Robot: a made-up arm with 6 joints.
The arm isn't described. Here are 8 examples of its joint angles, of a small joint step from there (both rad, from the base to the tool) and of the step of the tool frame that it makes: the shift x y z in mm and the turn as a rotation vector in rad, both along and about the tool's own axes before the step.
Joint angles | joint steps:
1: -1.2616 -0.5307 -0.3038 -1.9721 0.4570 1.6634 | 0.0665 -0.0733 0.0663 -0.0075 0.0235 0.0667
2: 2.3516 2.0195 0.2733 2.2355 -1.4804 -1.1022 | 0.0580 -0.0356 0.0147 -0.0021 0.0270 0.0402
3: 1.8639 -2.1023 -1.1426 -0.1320 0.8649 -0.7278 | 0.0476 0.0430 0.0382 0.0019 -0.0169 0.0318
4: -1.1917 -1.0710 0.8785 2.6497 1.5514 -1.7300 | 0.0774 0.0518 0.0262 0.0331 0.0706 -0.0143
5: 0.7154 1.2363 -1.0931 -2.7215 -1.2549 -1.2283 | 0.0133 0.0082 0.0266 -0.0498 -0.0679 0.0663
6: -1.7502 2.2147 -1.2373 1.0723 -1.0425 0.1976 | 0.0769 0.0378 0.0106 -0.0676 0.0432 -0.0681
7: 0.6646 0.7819 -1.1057 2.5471 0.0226 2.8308 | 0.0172 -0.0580 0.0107 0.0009 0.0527 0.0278
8: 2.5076 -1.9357 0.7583 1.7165 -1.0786 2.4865 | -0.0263 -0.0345 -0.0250 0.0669 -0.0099 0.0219
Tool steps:
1: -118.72 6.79 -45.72 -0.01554 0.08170 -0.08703
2: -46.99 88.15 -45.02 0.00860 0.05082 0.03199
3: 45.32 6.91 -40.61 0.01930 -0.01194 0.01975
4: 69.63 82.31 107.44 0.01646 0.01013 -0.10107
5: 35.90 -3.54 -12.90 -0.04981 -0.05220 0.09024
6: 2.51 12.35 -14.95 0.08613 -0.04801 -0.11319
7: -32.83 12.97 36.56 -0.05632 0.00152 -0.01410
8: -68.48 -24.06 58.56 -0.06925 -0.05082 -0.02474
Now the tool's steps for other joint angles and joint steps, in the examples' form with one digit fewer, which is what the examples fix.
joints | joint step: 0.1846 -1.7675 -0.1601 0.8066 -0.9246 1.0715 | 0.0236 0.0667 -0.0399 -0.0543 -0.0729 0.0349
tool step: 119.9 -27.3 -99.8 -0.1129 0.0187 -0.1518
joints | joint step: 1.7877 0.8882 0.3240 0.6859 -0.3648 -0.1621 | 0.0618 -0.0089 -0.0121 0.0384 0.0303 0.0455
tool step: -72.7 -101.8 -37.6 -0.1184 0.0766 0.0163
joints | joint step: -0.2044 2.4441 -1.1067 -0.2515 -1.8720 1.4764 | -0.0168 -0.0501 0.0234 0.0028 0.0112 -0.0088
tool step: -1.1 -24.6 6.1 0.0101 -0.0002 0.0826
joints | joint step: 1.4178 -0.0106 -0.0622 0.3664 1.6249 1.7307 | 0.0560 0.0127 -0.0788 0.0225 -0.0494 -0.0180
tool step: -80.5 -17.9 -54.5 0.0598 0.0156 -0.1438
